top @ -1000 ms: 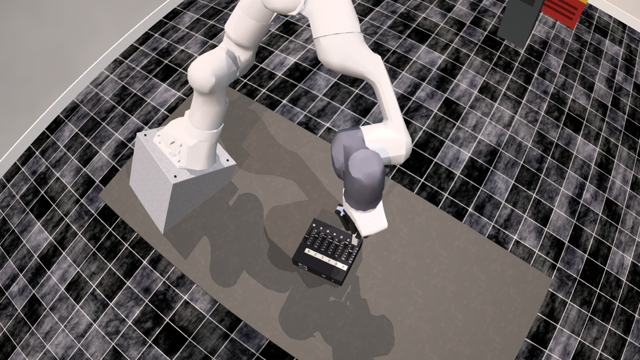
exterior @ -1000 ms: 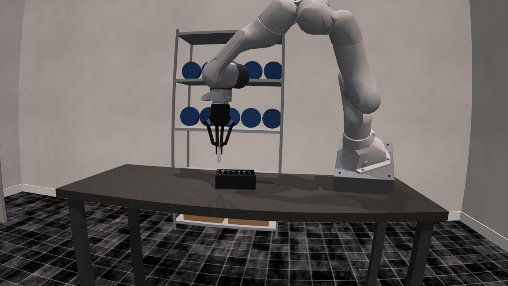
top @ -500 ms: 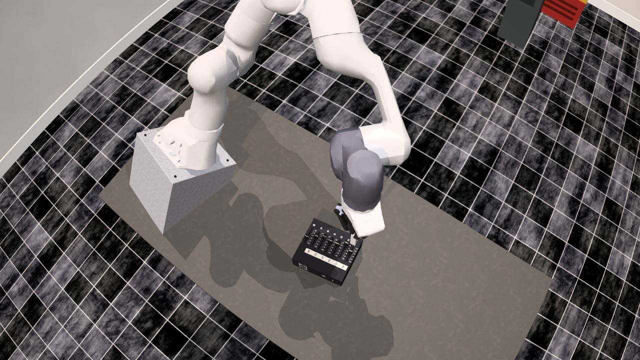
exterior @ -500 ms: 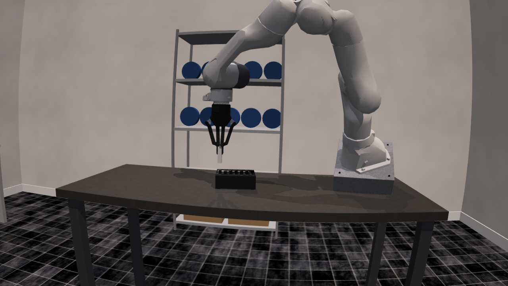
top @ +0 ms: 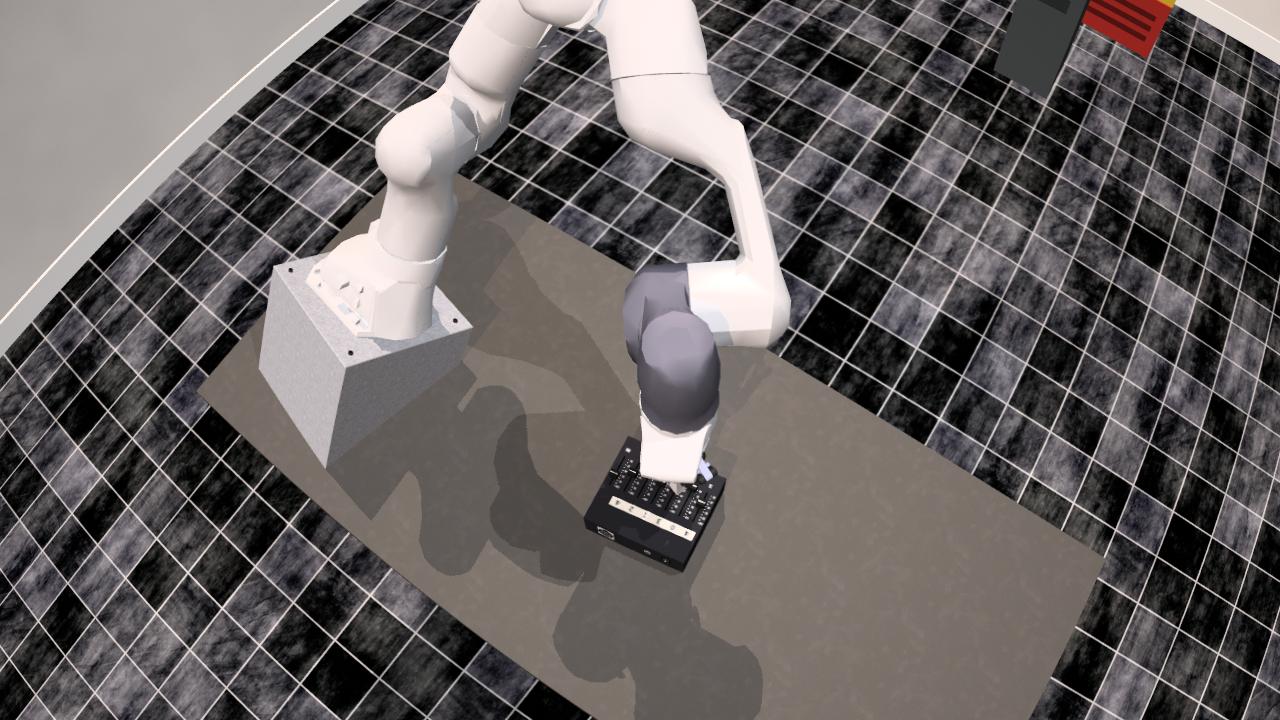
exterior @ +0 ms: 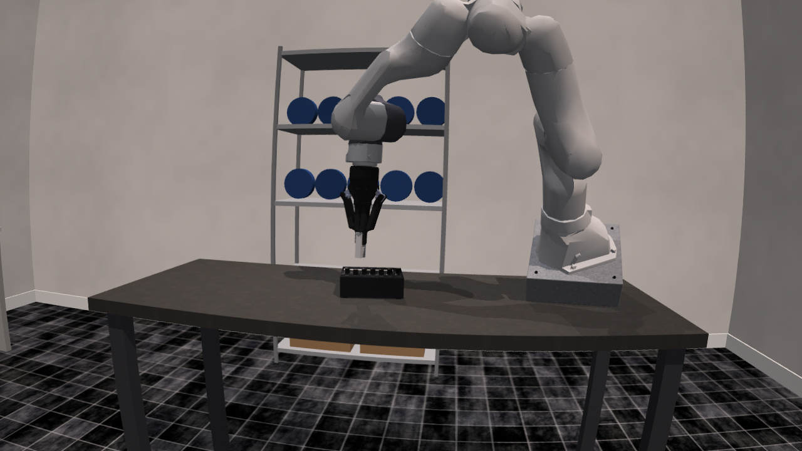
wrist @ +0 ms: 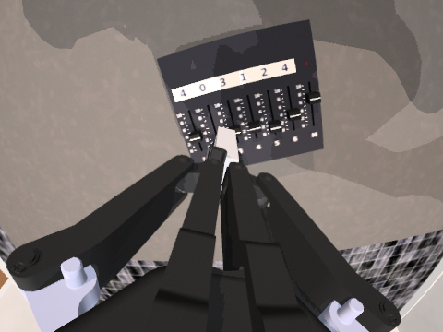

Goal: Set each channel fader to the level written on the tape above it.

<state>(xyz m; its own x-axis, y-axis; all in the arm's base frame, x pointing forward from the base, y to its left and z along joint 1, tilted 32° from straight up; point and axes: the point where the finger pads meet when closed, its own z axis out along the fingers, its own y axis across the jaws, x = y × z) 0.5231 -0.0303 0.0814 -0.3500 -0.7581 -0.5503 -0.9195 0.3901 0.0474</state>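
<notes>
My gripper is now 10 cm past the master fader, 6 cm above it and 2 cm to the left of it.
</notes>
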